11 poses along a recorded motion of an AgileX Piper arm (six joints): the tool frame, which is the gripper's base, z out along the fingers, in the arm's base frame.
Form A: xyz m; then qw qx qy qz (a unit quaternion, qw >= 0).
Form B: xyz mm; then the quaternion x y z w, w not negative. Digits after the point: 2 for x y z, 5 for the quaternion.
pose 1, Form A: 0.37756 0.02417 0.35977 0.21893 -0.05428 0.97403 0.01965
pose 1, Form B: 377.56 24.17 359.77 -0.05428 0.97403 0.01965 0.21893
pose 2, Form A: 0.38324 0.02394 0.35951 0.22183 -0.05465 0.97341 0.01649
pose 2, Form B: 383.24 23.94 359.51 -0.05465 0.97341 0.01649 0.22183
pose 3, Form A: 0.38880 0.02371 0.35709 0.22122 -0.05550 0.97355 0.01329
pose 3, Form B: 388.80 23.71 357.09 -0.05550 0.97355 0.01329 0.22122
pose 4, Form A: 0.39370 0.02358 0.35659 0.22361 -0.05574 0.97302 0.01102
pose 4, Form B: 393.70 23.58 356.59 -0.05574 0.97302 0.01102 0.22361
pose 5, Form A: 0.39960 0.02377 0.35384 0.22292 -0.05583 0.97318 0.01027
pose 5, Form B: 399.60 23.77 353.84 -0.05583 0.97318 0.01027 0.22292
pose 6, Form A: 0.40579 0.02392 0.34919 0.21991 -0.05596 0.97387 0.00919
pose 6, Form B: 405.79 23.92 349.19 -0.05596 0.97387 0.00919 0.21991
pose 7, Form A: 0.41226 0.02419 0.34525 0.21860 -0.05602 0.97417 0.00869
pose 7, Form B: 412.26 24.19 345.25 -0.05602 0.97417 0.00869 0.21860
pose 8, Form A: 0.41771 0.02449 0.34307 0.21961 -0.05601 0.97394 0.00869
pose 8, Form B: 417.71 24.49 343.07 -0.05601 0.97394 0.00869 0.21961
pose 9, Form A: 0.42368 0.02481 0.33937 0.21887 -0.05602 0.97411 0.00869
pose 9, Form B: 423.68 24.81 339.37 -0.05602 0.97411 0.00869 0.21887
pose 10, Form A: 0.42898 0.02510 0.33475 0.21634 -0.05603 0.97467 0.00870
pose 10, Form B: 428.98 25.10 334.75 -0.05603 0.97467 0.00870 0.21634
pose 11, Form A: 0.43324 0.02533 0.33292 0.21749 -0.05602 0.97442 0.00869
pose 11, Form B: 433.24 25.33 332.92 -0.05602 0.97442 0.00869 0.21749
